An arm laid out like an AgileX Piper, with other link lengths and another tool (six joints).
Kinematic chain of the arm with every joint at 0, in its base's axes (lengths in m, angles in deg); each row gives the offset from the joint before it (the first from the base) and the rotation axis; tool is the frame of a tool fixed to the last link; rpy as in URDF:
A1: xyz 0 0 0.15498 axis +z
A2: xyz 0 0 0 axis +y
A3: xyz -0.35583 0 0.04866 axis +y
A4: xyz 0.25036 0 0.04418 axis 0.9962 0 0.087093
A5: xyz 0 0 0 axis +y
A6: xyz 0.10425 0 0.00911 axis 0.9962 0 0.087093
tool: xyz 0.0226 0 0.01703 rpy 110.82 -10.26 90.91
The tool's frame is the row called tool.
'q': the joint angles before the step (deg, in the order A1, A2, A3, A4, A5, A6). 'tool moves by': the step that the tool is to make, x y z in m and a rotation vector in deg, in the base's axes. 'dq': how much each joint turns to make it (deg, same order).
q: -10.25 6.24 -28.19 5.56 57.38 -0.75
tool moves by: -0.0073 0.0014 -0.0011 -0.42 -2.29 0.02
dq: -0.02 -2.47 0.00 0.03 0.15 -0.02
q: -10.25 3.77 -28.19 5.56 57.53 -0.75
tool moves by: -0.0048 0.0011 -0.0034 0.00 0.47 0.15
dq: 0.01 -1.13 -0.12 0.00 1.71 0.00
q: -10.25 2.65 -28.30 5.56 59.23 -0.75
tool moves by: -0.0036 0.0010 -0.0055 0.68 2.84 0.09
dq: 0.00 -0.13 -0.24 0.01 3.27 0.37
